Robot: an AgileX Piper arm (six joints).
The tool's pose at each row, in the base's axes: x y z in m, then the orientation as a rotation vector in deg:
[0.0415, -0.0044, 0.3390, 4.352, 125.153, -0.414]
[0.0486, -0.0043, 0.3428, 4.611, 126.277, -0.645]
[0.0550, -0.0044, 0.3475, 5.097, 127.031, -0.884]
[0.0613, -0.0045, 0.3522, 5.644, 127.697, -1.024]
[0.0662, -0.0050, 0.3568, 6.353, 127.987, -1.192]
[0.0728, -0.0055, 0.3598, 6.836, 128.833, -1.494]
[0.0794, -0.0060, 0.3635, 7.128, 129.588, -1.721]
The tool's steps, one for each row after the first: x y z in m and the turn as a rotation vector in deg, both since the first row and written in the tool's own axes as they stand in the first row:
[-0.0072, 0.0006, 0.0036, 0.284, 1.124, 0.070]
[-0.0147, 0.0010, 0.0061, 0.650, 1.886, 0.308]
[-0.0222, 0.0013, 0.0085, 0.965, 2.564, 0.629]
[-0.0288, 0.0012, 0.0099, 1.353, 2.873, 1.064]
[-0.0350, 0.0012, 0.0136, 1.759, 3.730, 1.270]
[-0.0419, 0.0011, 0.0169, 2.039, 4.491, 1.370]

